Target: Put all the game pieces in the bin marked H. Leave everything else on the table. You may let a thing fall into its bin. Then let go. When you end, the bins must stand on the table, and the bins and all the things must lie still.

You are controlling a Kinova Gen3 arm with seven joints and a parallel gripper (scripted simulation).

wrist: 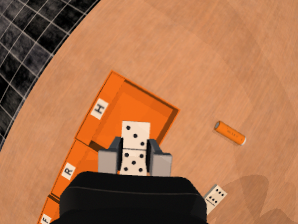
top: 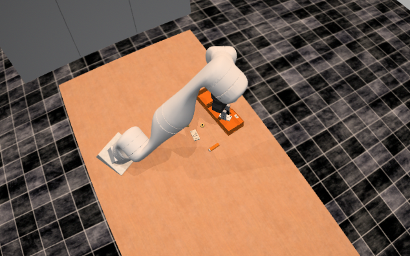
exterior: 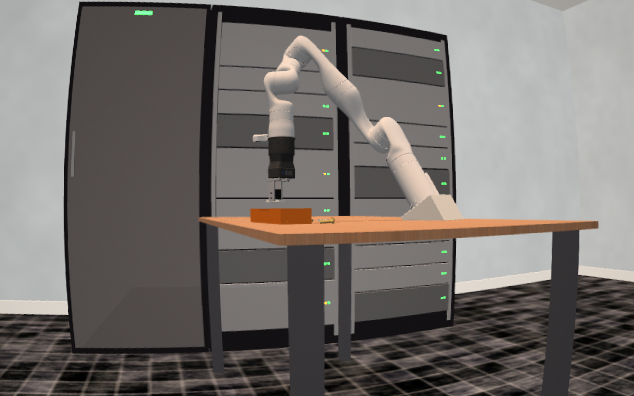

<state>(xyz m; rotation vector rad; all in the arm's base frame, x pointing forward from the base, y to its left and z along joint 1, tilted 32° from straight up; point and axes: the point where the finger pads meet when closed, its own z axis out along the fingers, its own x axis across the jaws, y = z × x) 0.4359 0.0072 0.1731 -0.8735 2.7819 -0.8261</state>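
My hand is 14 cm past the white spotted game piece, 7 cm above it and 2 cm to the right of it. From my hand the other things lie so: nut (9 cm behind, 7 cm below, 4 cm to the left); then orange battery (10 cm behind, 8 cm to the right, 7 cm below); then bin H (7 cm to the left, 6 cm below, 1 cm ahead).
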